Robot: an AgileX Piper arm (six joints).
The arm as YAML. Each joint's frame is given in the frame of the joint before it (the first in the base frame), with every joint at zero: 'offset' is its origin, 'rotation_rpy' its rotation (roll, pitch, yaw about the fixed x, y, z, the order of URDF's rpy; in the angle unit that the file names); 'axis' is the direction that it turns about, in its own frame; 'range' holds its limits. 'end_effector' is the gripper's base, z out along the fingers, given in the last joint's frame.
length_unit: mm
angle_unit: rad
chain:
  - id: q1
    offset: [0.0, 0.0, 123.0]
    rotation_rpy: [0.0, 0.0, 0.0]
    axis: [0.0, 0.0, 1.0]
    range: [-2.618, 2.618]
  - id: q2
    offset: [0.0, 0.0, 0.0]
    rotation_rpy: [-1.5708, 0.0, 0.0]
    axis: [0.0, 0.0, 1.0]
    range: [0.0, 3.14]
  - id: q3
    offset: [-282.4, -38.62, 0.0]
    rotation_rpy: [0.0, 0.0, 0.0]
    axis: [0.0, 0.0, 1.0]
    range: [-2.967, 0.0]
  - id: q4
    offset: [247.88, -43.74, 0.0]
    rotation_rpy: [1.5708, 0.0, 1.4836]
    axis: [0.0, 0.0, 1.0]
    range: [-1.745, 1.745]
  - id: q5
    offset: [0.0, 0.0, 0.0]
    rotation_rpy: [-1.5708, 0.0, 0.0]
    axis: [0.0, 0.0, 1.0]
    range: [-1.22, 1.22]
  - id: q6
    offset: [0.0, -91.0, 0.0]
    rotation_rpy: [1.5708, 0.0, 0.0]
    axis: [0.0, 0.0, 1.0]
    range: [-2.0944, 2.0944]
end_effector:
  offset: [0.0, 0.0, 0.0]
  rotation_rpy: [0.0, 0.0, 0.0]
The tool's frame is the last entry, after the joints.
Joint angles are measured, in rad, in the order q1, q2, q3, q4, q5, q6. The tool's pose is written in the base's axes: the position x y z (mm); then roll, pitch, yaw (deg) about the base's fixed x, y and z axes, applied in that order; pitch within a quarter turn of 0, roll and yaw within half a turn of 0. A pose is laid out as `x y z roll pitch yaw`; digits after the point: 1 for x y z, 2 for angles.
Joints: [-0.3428, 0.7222, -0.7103, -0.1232, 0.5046, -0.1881]
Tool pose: 134.5 -53.7 341.9 -144.97 59.75 -164.33
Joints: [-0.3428, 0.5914, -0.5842, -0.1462, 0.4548, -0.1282]
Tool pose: 111.0 -45.8 321.6 -144.08 63.50 -164.59
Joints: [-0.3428, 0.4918, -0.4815, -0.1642, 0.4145, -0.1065]
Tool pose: 95.4 -40.4 301.9 -141.30 65.32 -162.23
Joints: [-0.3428, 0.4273, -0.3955, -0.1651, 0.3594, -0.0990]
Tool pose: 87.7 -36.9 284.2 -138.97 67.01 -159.72
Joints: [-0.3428, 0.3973, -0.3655, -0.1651, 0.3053, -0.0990]
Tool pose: 85.0 -35.1 281.6 -133.34 69.24 -153.98
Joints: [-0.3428, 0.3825, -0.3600, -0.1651, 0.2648, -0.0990]
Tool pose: 83.8 -34.1 284.6 -127.03 71.09 -147.67
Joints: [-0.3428, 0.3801, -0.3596, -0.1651, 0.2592, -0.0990]
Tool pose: 83.6 -33.9 285.2 -125.96 71.35 -146.60
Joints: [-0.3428, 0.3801, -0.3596, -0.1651, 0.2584, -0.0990]
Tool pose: 83.6 -33.9 285.3 -125.85 71.37 -146.49
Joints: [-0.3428, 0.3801, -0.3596, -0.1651, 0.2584, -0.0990]
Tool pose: 83.6 -33.9 285.3 -125.85 71.37 -146.49
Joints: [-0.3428, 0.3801, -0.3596, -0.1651, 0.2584, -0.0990]
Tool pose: 83.6 -33.9 285.3 -125.85 71.37 -146.49
